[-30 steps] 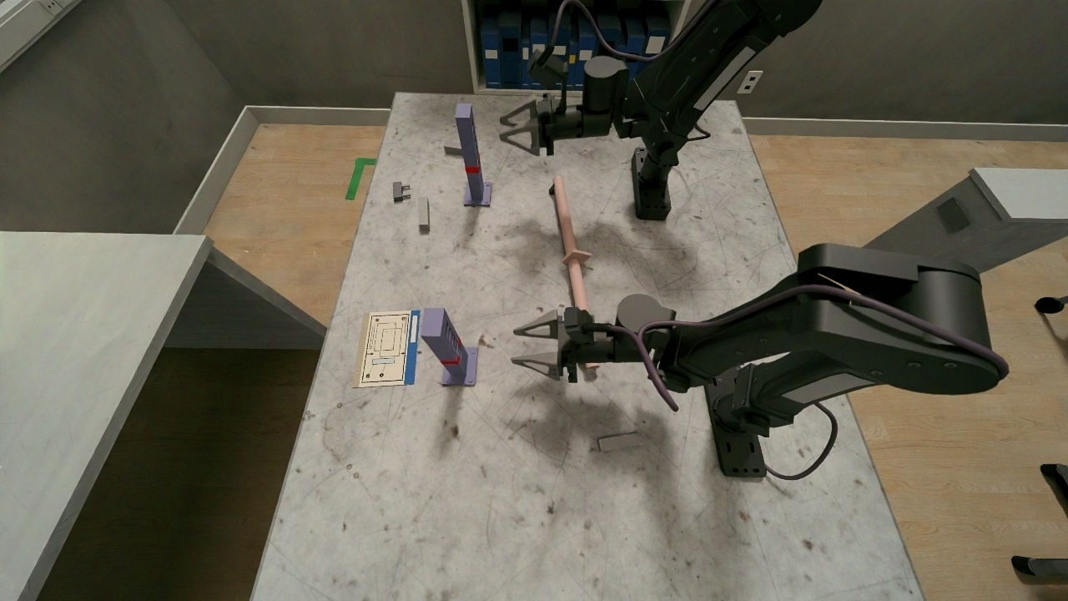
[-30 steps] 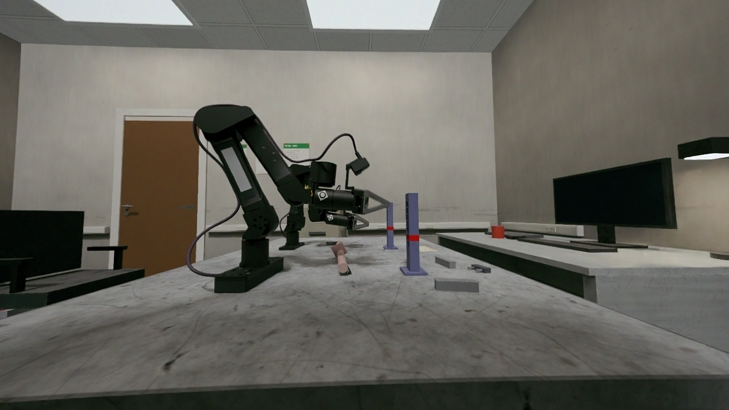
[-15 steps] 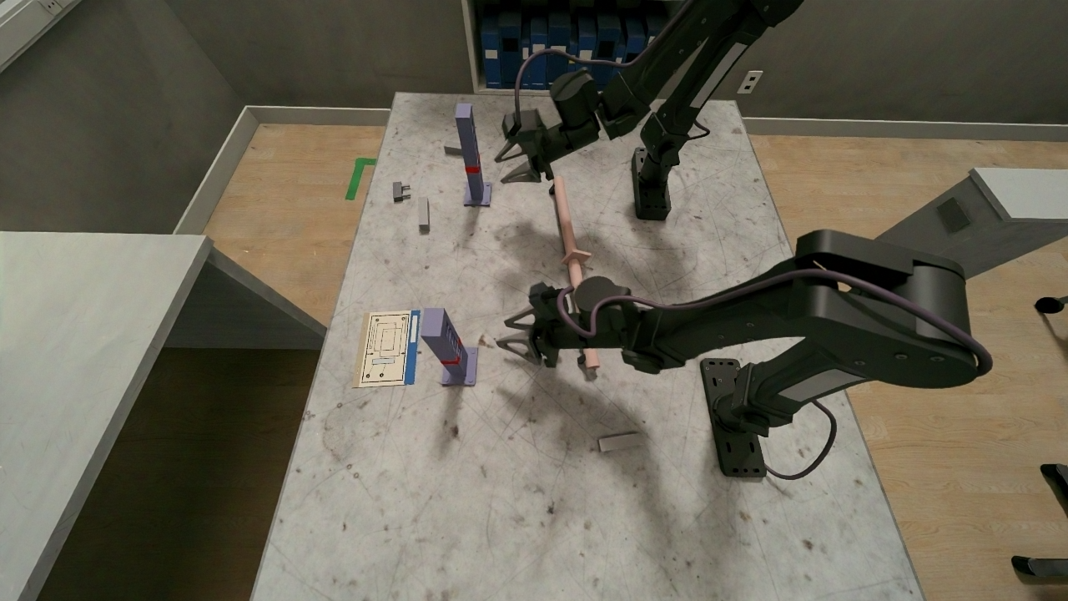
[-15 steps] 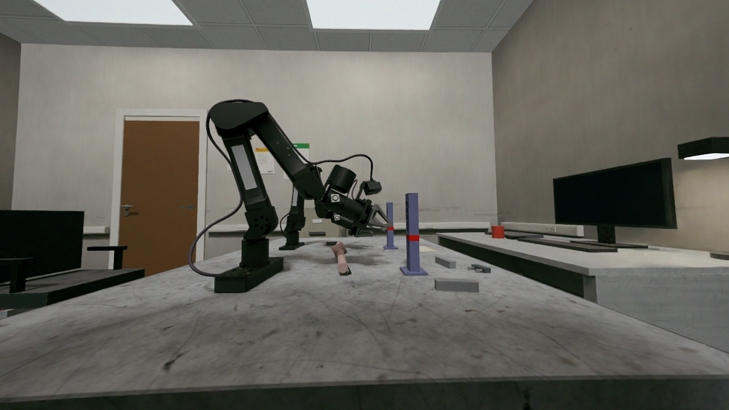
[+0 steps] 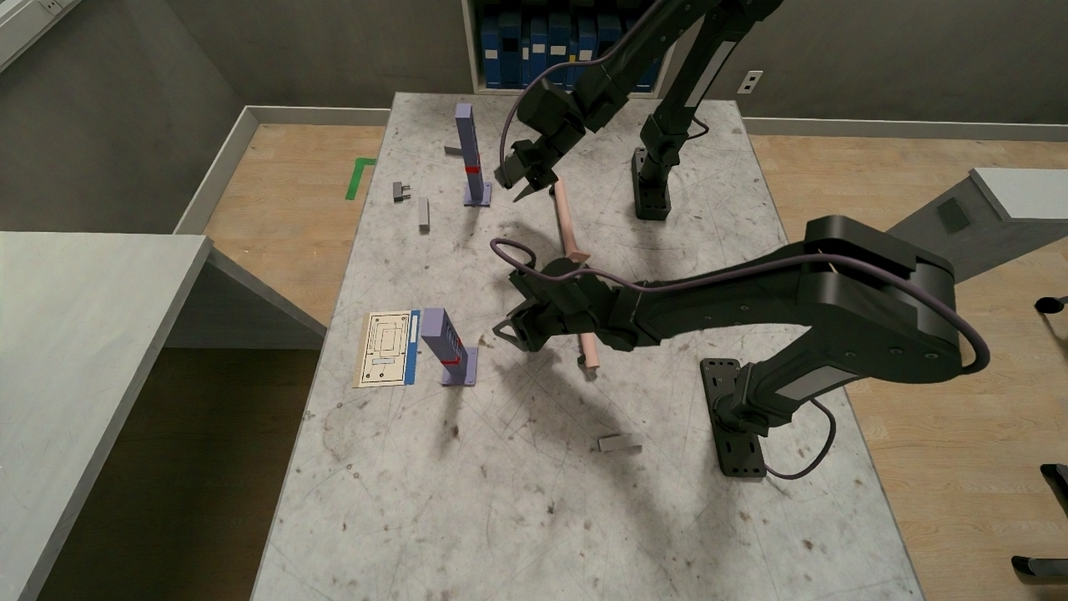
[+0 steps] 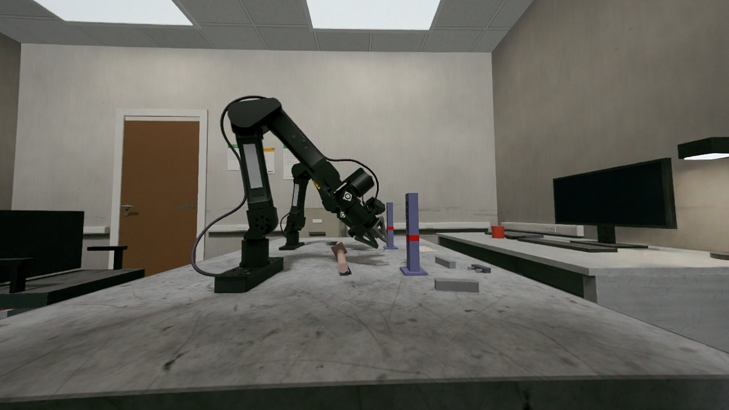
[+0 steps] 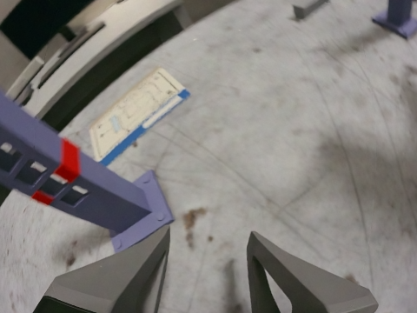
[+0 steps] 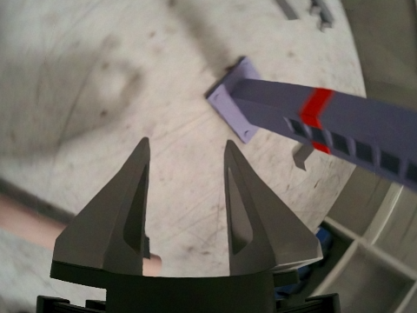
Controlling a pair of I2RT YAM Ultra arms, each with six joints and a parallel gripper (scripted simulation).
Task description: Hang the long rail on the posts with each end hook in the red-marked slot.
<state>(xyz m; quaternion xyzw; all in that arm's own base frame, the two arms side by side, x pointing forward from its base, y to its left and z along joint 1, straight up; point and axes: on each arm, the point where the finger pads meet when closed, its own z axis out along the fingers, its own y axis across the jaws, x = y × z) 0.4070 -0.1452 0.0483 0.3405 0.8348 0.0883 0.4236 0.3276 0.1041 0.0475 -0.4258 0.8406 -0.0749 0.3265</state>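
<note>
My right hand is 16 cm to the right of the pink rail, 11 cm past it and 5 cm above it. Round my right hand: grey part (26 cm ahead, 9 cm to the right, 7 cm below); then paper card (30 cm to the left, 27 cm ahead, 7 cm below).
My left hand is 150 mm past the pink rail, 140 mm to the left of it and 30 mm above it. Also, from my left hand: grey part: 210 mm ahead, 390 mm to the right, 40 mm below; then paper card: 230 mm ahead, 50 mm below.
</note>
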